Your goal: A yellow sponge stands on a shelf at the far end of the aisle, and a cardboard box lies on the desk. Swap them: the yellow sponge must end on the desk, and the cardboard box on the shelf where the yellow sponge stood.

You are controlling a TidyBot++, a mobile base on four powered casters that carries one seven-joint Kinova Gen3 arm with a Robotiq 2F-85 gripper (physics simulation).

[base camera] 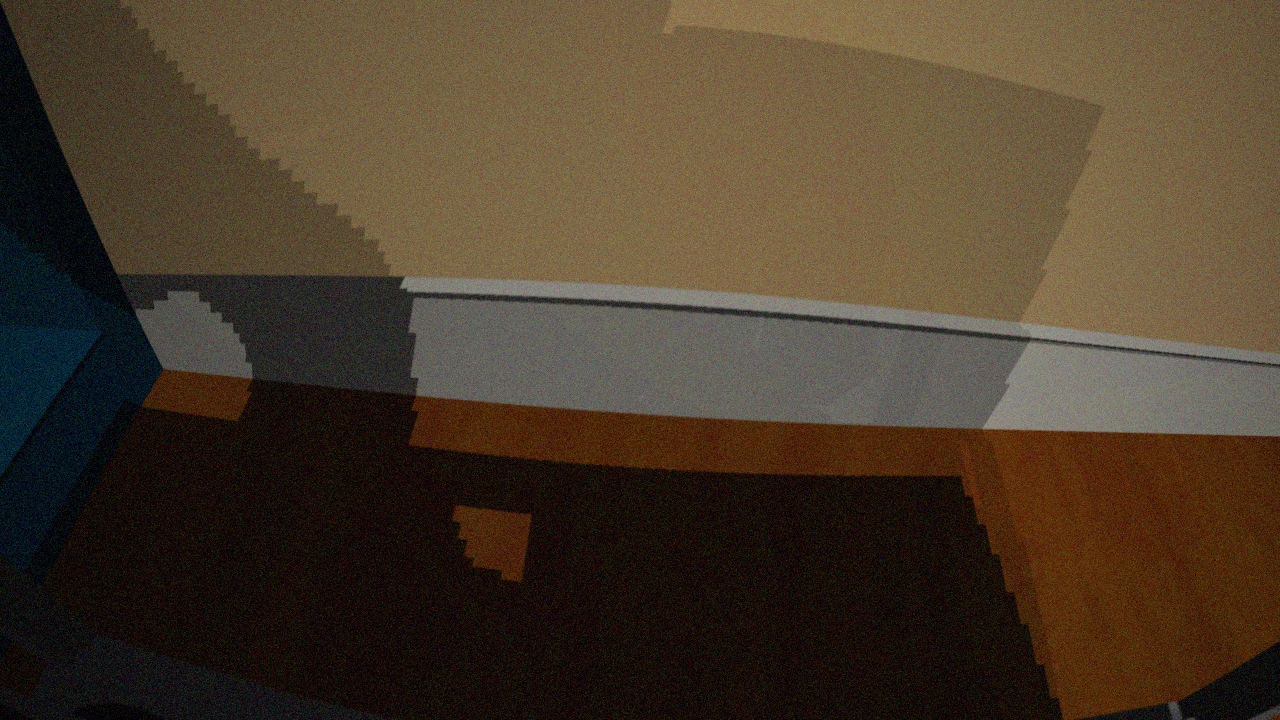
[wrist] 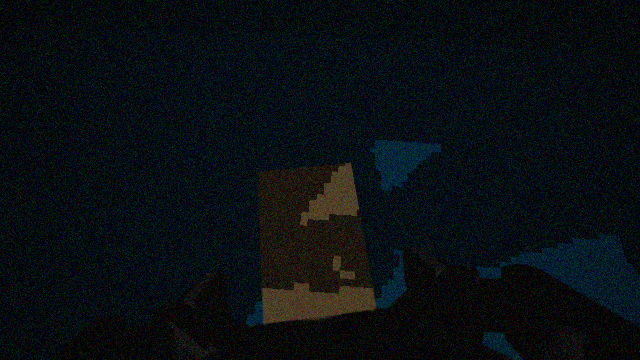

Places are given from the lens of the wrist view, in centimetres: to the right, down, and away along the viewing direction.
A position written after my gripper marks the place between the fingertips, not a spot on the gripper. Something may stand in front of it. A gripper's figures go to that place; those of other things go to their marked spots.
my gripper point(wrist: 316, 279): 0, 5, 16
cardboard box point(wrist: 314, 265): 0, 5, 18
